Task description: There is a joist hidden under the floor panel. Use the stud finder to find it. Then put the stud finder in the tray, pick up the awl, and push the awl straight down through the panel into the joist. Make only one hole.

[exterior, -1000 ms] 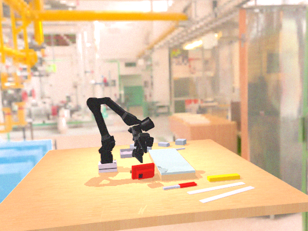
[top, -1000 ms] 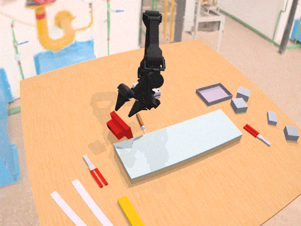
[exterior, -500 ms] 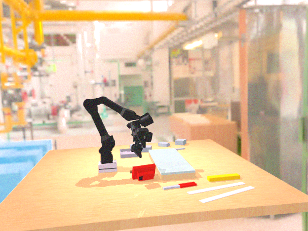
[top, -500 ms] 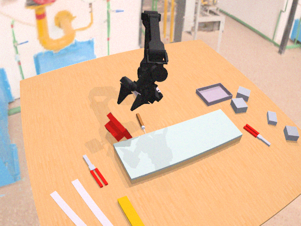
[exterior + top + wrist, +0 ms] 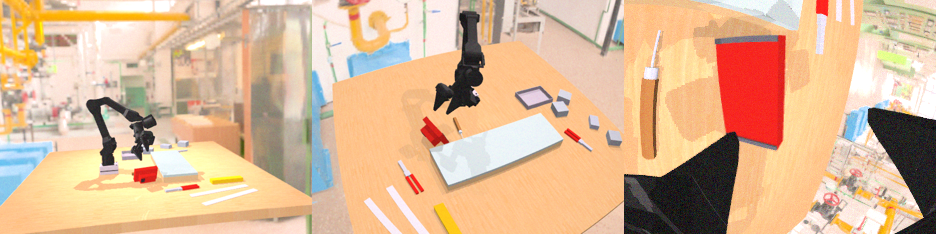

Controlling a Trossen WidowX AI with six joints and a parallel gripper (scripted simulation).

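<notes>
The red stud finder is 2 cm behind my gripper tip, 5 cm to the right of it and 10 cm below it. The rest, counted from my gripper tip: awl: 2 cm ahead, 8 cm to the left, 12 cm below; yellow strip: 36 cm ahead, 20 cm to the right, 12 cm below; lilac tray: 3 cm ahead, 51 cm to the left, 11 cm below.
</notes>
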